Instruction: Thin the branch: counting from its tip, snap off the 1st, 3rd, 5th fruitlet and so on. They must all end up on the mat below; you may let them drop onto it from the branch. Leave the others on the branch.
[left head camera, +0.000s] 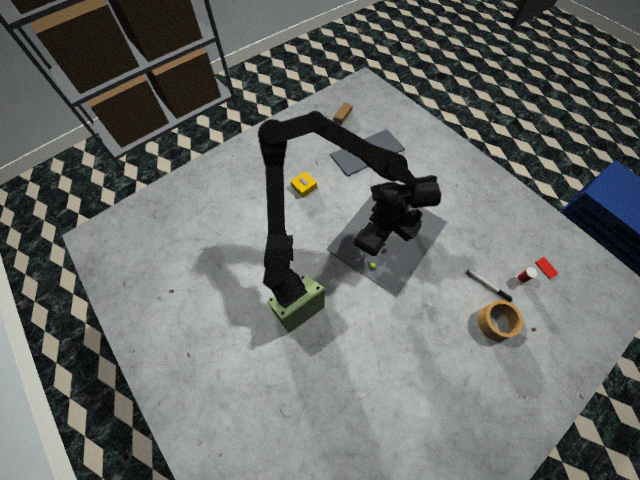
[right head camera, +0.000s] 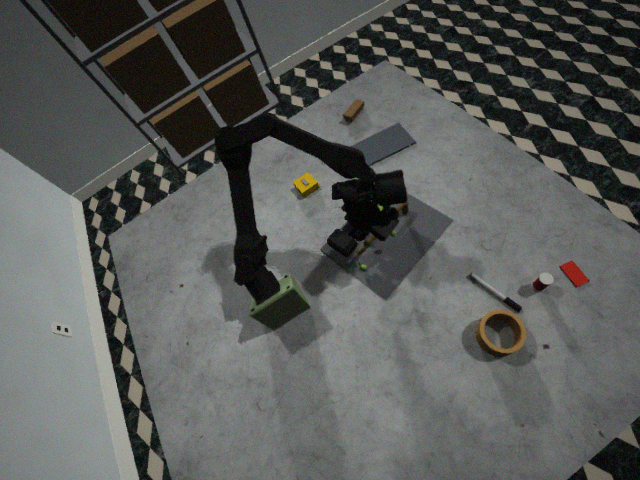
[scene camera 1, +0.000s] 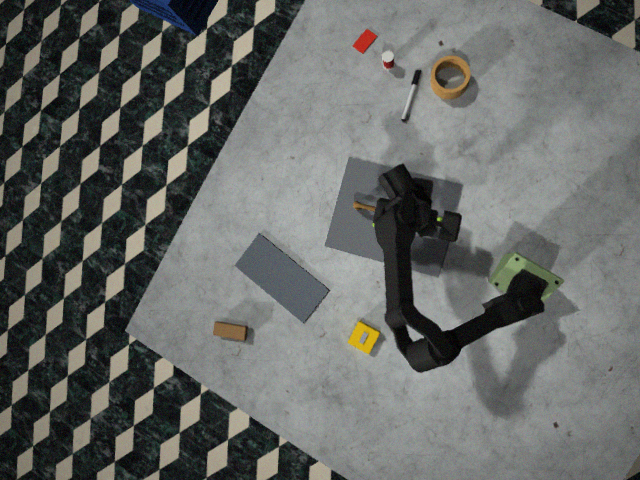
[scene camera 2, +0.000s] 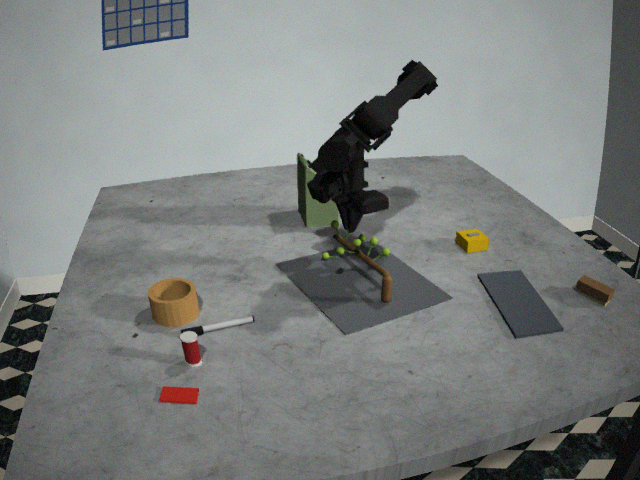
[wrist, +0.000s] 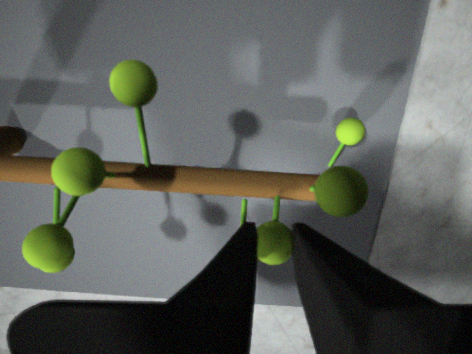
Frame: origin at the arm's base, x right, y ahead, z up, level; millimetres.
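Seen in the pictures: gripper, fingertip midpoint: (left head camera: 377, 236) (right head camera: 364, 236) (scene camera 2: 349, 230) (wrist: 272, 233); arm's base, origin of the base link: (left head camera: 291, 296) (right head camera: 268, 294) (scene camera 1: 528, 284) (scene camera 2: 318, 172).
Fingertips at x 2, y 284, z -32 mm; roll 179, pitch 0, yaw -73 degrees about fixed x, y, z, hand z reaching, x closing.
Note:
Offsets run from my fingertips to a thing's top centre. Level surfaces: height alone.
The brown branch @[dz -20, dx -4, dy +57 mm] (wrist: 215, 182) (scene camera 2: 374, 265) (scene camera 1: 366, 206) stands bent over the grey mat @[dz -80 mm] (wrist: 200, 30) (scene camera 2: 320, 289) (scene camera 1: 343, 227). Several green fruitlets hang from it on thin stems. My gripper (wrist: 272, 233) (scene camera 2: 352, 227) is at the tip part of the branch, its fingertips close on both sides of a green fruitlet @[dz +11, dx +1, dy -1 mm] (wrist: 274, 243), which fills the narrow gap; its stem still meets the branch. Another stem runs behind the left finger, which hides its fruitlet. A dark green fruitlet @[dz +20, dx +23, dy -12 mm] (wrist: 341, 191) and a smaller lime one @[dz -64, dx +31, dy -42 mm] (wrist: 350, 131) are at the branch's end. Two others @[dz -2, dx +23, dy +61 mm] (wrist: 133, 83) @[dz +14, dx +2, dy +70 mm] (wrist: 78, 171) are farther left.
Beside the mat are a yellow box @[dz -51, dx -308, dy -20 mm] (left head camera: 303, 183) (scene camera 2: 471, 241) and a dark slab @[dz -76, dx -286, dy +244 mm] (scene camera 1: 281, 279) (scene camera 2: 519, 304), with a wooden block @[dz -52, dx -474, dy +290 mm] (scene camera 1: 230, 331) beyond. On the other side are an orange ring @[dz -32, dx +367, dy +106 mm] (scene camera 2: 192, 307), a marker @[dz -69, dx +289, dy +175 mm] (scene camera 2: 227, 324), a red-and-white cylinder @[dz -29, dx +339, dy +267 mm] (scene camera 2: 191, 349) and a red card @[dz -78, dx +368, dy +355 mm] (scene camera 2: 179, 395).

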